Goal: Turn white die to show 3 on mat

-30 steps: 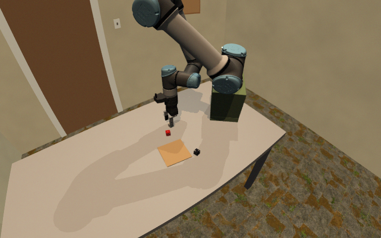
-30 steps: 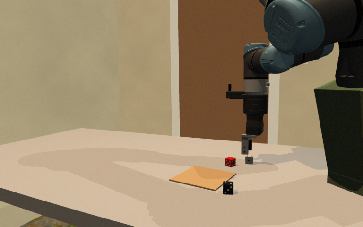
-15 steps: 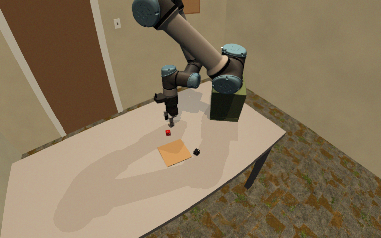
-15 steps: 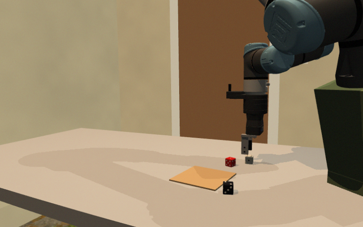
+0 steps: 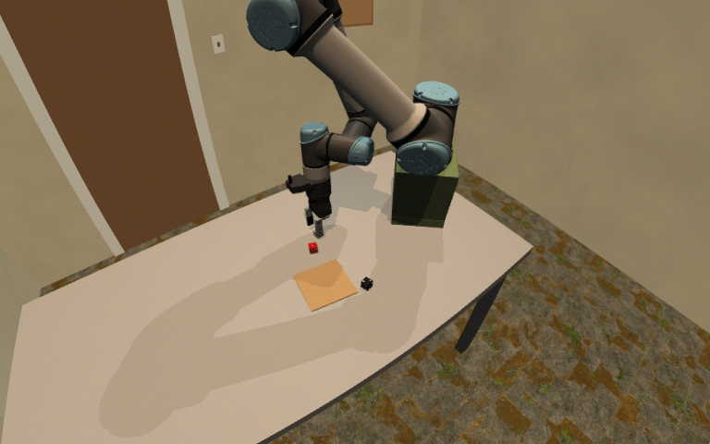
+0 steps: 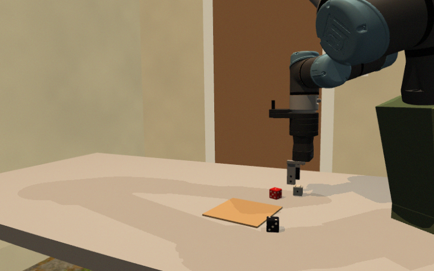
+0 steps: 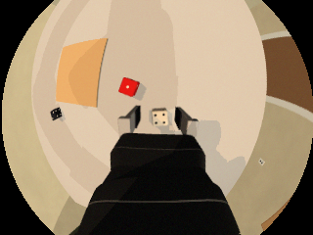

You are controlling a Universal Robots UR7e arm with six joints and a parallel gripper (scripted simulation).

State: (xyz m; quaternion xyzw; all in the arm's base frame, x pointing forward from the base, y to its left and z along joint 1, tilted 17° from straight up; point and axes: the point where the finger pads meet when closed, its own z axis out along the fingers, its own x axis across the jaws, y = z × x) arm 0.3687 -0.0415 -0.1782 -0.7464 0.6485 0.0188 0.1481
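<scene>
Now: the white die 10 mm behind my hand, 10 mm to the right of it and 40 mm below it. From my hand the other things lie so: orange mat 50 mm ahead, 190 mm to the left, 50 mm below; then black die 60 mm behind, 250 mm to the left, 40 mm below; then red die 30 mm ahead, 50 mm to the left, 40 mm below.
</scene>
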